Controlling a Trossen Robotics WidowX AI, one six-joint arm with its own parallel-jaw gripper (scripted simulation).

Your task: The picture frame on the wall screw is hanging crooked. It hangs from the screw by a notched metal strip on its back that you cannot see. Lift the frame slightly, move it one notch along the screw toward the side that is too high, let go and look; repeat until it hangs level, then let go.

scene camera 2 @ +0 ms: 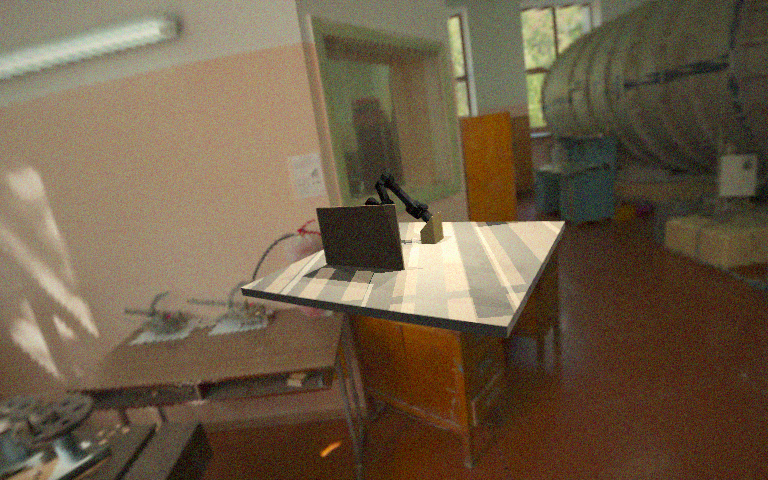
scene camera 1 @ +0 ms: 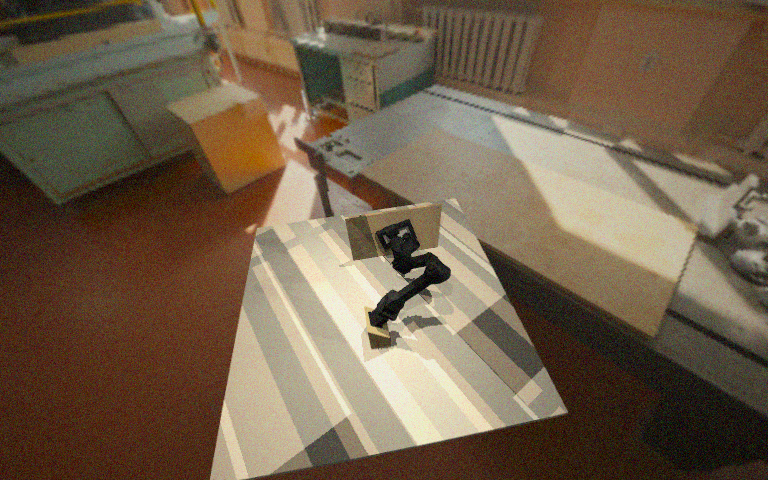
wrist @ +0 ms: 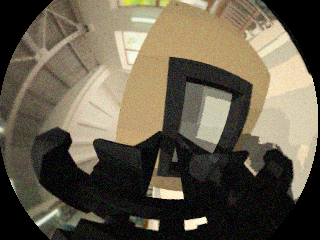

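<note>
The wrist view shows the gripper [wrist: 168, 134] holding a picture frame [wrist: 208, 105], together with a tan wall panel [wrist: 206, 38]. The panel [scene camera 1: 425, 220] is visible in scene camera 1 as well. Scene camera 2 does not show the picture frame, hidden by the tan wall panel.
</note>
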